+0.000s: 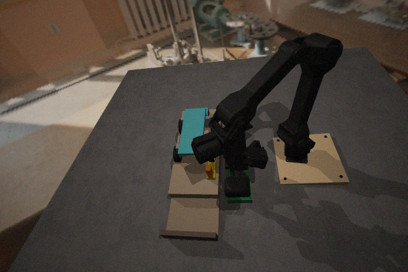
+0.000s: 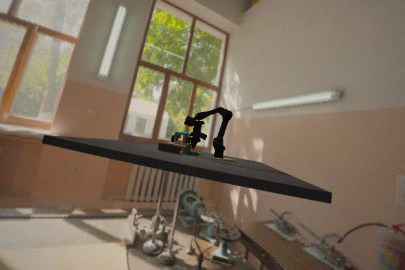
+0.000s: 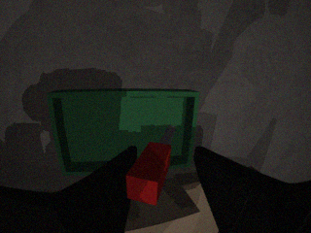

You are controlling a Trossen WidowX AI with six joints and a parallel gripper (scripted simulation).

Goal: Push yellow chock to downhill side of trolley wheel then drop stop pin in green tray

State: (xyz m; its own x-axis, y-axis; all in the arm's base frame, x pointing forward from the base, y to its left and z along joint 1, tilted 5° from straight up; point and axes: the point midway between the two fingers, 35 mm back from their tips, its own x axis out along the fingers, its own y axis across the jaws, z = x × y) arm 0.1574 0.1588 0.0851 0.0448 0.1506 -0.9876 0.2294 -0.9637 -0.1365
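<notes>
Now: the red-headed stop pin right at my gripper tip. Also, from my gripper tip: lower ramp piece 120 mm ahead, 100 mm to the left, 50 mm below; green tray 60 mm below, 20 mm to the right; yellow chock 80 mm ahead, 40 mm above, 20 mm to the right.
</notes>
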